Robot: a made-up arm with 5 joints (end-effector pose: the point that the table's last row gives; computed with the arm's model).
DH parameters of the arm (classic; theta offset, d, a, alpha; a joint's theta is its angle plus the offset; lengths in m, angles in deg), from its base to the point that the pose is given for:
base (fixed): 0 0 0.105 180
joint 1: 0 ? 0.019 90
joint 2: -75.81 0 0.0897 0
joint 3: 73.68 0 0.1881 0
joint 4: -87.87 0.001 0 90
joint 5: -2.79 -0.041 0 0
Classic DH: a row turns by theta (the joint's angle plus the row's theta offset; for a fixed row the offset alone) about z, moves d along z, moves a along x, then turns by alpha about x.
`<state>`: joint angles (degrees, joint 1 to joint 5).
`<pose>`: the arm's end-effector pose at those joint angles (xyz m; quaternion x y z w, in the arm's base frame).
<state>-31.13 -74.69 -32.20 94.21 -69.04</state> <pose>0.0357 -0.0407 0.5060 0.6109 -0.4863 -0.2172 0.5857</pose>
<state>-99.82 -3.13 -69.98 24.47 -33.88</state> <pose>0.0850 0.1094 0.5757 0.8689 -0.3468 0.1849 0.3009</pose>
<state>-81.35 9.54 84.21 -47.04 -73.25</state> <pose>0.1157 0.0772 0.1392 0.3617 -0.0723 0.0431 0.9285</pose>
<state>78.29 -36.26 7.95 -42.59 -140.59</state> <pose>0.1386 -0.1573 0.4922 -0.5305 0.8313 0.1551 0.0590</pose>
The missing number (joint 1, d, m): -0.275
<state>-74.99 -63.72 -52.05 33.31 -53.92</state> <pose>0.0699 -0.1271 0.5401 0.9105 -0.4082 0.0104 0.0649</pose>
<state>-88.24 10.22 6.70 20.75 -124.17</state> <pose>0.1123 0.2703 0.2836 0.4203 0.1333 -0.2975 0.8468</pose>
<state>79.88 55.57 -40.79 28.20 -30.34</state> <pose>0.1616 -0.3116 0.2369 -0.1583 -0.3662 -0.7647 0.5061</pose>
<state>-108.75 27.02 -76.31 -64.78 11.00</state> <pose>0.0466 0.1689 0.5270 -0.7522 0.6251 0.1777 0.1090</pose>
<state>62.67 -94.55 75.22 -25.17 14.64</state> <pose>0.1678 -0.1194 0.3876 -0.5583 -0.7340 -0.1659 0.3493</pose>
